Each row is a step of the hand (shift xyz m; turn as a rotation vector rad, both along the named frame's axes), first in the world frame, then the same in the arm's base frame.
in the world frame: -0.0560 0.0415 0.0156 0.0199 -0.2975 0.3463
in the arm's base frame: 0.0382 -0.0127 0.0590 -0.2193 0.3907 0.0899
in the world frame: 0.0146 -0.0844 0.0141 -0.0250 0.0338 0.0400
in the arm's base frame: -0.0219 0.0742 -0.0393 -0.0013 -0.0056 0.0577
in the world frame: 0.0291 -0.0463 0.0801 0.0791 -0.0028 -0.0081
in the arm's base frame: -0.0704 0.0636 0.0203 -0.0606 -0.0246 -0.0453
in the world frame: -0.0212 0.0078 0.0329 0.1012 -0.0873 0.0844
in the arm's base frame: -0.0010 0.0129 0.0378 -0.1331 0.0790 -0.0318
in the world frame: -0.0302 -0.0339 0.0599 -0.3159 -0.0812 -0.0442
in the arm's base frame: -0.0098 0.0625 0.0405 0.2834 0.1474 0.0793
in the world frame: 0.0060 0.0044 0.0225 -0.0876 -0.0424 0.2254
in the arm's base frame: -0.0176 0.0035 0.0155 -0.0565 0.1538 0.1828
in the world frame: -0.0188 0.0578 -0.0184 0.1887 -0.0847 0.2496
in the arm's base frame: 0.0272 -0.0517 0.0248 -0.2987 0.1171 0.0461
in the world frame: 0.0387 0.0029 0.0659 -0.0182 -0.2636 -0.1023
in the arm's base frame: -0.0691 0.0124 0.0302 0.0671 0.1921 -0.1972
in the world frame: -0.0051 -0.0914 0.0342 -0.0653 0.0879 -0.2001
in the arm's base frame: -0.0172 0.0943 -0.0189 0.1691 -0.1370 -0.0683
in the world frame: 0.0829 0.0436 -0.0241 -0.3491 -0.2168 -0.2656
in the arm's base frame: -0.0537 -0.0723 -0.0353 0.4332 0.1853 -0.1320
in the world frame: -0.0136 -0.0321 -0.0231 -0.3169 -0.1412 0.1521
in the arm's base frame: 0.0236 0.0225 -0.0262 0.1717 0.2786 0.1907
